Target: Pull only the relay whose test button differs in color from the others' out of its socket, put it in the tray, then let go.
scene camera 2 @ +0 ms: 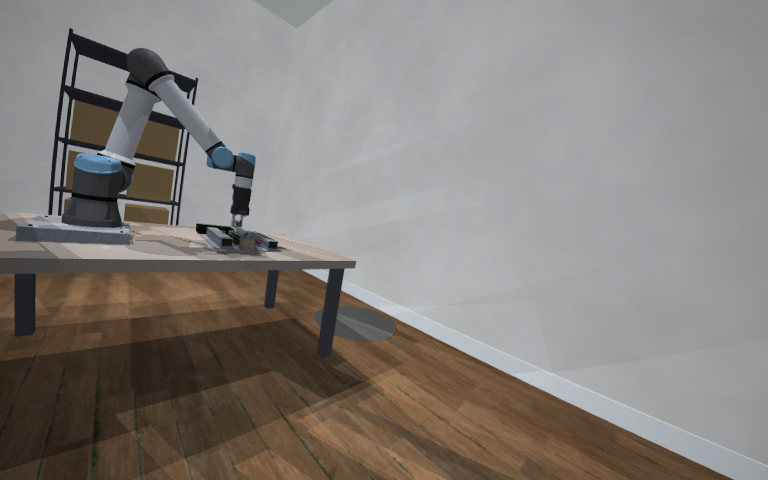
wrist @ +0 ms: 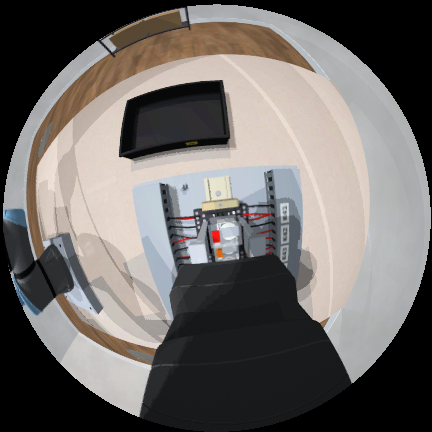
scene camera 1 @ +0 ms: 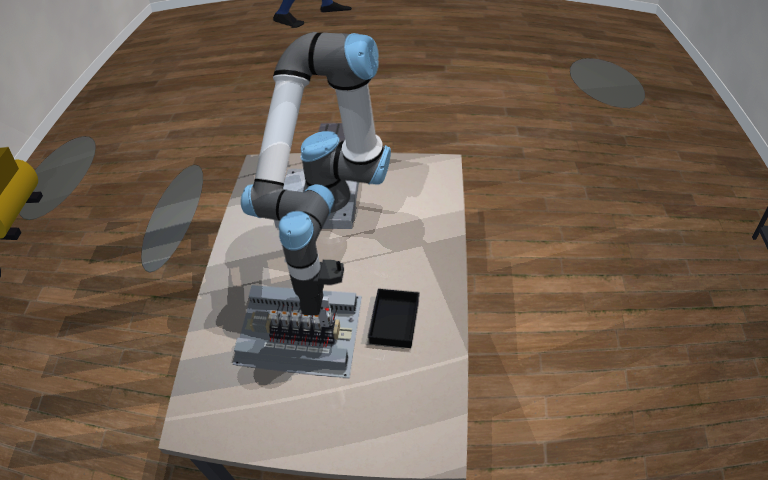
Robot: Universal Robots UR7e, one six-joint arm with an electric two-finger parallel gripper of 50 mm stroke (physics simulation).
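Frame: origin at the arm's base, x down, y left, z ahead, level; centimetres.
Seen in the pictures: gripper, between the fingertips: (scene camera 2: pixel 236 227) (wrist: pixel 223 228) (scene camera 1: pixel 326 320); arm's base, origin of its link: (scene camera 2: pixel 92 223) (wrist: pixel 59 267).
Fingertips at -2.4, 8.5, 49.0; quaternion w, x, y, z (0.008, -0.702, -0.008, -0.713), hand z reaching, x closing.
Note:
Pixels of each thing's top centre, then the offset from my fingertips to it, as dx, dy, dz. "pt": a spot on its surface instead.
- relay with the red test button, centre of its top: (wrist: pixel 225 235) (scene camera 1: pixel 326 311) -3.8, +0.5, +0.0
- black tray, centre of its top: (wrist: pixel 167 110) (scene camera 1: pixel 394 314) (scene camera 2: pixel 215 226) +2.8, +17.0, -5.6
- grey panel, a spot on its surface: (scene camera 1: pixel 351 362) pt +6.0, +7.2, +8.7
- tan end stop, centre of its top: (wrist: pixel 219 204) (scene camera 1: pixel 336 325) +2.2, +2.4, +0.0
- bare rail end, a spot on its surface: (wrist: pixel 218 187) pt +5.9, +4.5, +0.2
The relay with the red test button (scene camera 1: pixel 327 310) (wrist: pixel 229 231) is at the tray-side end of the row. My gripper (scene camera 1: pixel 325 318) (scene camera 2: pixel 238 222) (wrist: pixel 223 228) is shut on it, one grey finger on each side. It is held upright, raised above its neighbours over the end socket; whether its pins are fully clear is hidden. The other relays, with orange buttons, stand in the row of sockets; a nearby one (scene camera 1: pixel 284 318) (wrist: pixel 220 253) shows in scene camera 1 and the wrist view. The black tray (scene camera 1: pixel 390 343) (scene camera 2: pixel 206 228) (wrist: pixel 175 148) lies beside the panel and looks empty.
The grey panel (scene camera 1: pixel 352 362) (wrist: pixel 150 200) carries raised wire ducts (scene camera 1: pixel 294 360) (wrist: pixel 165 200) on both sides of the relay row, with red and black wires. A tan end stop (wrist: pixel 220 205) and the bare rail end (wrist: pixel 218 187) lie between row and tray.

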